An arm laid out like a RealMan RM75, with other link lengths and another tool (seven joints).
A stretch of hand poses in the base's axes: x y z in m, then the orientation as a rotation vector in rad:
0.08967, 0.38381, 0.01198, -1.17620, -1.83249, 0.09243
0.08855, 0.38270, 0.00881, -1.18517, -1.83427, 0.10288
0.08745, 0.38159, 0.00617, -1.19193, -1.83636, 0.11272
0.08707, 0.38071, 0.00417, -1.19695, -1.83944, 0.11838
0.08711, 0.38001, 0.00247, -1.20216, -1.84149, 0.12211
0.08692, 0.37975, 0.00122, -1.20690, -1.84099, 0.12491
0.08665, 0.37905, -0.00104, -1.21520, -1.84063, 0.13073
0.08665, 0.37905, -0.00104, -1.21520, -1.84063, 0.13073
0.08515, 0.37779, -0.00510, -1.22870, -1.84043, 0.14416
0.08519, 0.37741, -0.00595, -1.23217, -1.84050, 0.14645
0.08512, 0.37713, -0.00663, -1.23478, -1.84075, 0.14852
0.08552, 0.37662, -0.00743, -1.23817, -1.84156, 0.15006
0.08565, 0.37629, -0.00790, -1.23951, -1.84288, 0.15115
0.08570, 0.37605, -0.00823, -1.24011, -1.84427, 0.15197
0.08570, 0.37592, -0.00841, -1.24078, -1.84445, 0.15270
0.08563, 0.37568, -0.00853, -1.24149, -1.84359, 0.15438
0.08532, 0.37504, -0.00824, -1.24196, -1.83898, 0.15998
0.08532, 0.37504, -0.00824, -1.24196, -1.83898, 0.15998
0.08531, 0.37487, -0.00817, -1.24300, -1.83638, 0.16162
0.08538, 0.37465, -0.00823, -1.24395, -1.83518, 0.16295
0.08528, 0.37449, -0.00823, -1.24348, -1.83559, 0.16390
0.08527, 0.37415, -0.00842, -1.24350, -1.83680, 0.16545
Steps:
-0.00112, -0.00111, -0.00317, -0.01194, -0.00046, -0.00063
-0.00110, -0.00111, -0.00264, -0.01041, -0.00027, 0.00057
-0.00038, -0.00088, -0.00200, -0.00708, -0.00207, 0.00045
0.00004, -0.00070, -0.00170, -0.00573, -0.00201, -0.00080
-0.00019, -0.00026, -0.00125, -0.00425, -0.00014, -0.00195
-0.00027, -0.00070, -0.00226, -0.00815, -0.00034, -0.00285
0.00000, 0.00000, 0.00000, 0.00000, 0.00000, 0.00000
-0.00150, -0.00126, -0.00406, -0.01582, 0.00051, -0.00301
0.00004, -0.00038, -0.00085, -0.00337, -0.00040, -0.00114
-0.00007, -0.00028, -0.00068, -0.00280, -0.00034, -0.00064
0.00040, -0.00051, -0.00080, -0.00305, -0.00125, -0.00104
0.00013, -0.00033, -0.00047, -0.00175, -0.00112, 0.00020
0.00005, -0.00024, -0.00033, -0.00119, -0.00102, 0.00056
0.00000, -0.00013, -0.00018, -0.00087, -0.00011, -0.00004
-0.00007, -0.00024, -0.00012, -0.00123, 0.00105, -0.00018
-0.00031, -0.00064, 0.00029, -0.00262, 0.00556, -0.00029
0.00000, 0.00000, 0.00000, 0.00000, 0.00000, 0.00000
-0.00001, -0.00017, 0.00007, -0.00097, 0.00231, -0.00115
0.00007, -0.00022, -0.00006, -0.00107, 0.00111, -0.00059
-0.00010, -0.00016, 0.00000, -0.00043, 0.00019, 0.00079
-0.00001, -0.00034, -0.00019, -0.00127, -0.00040, 0.00108

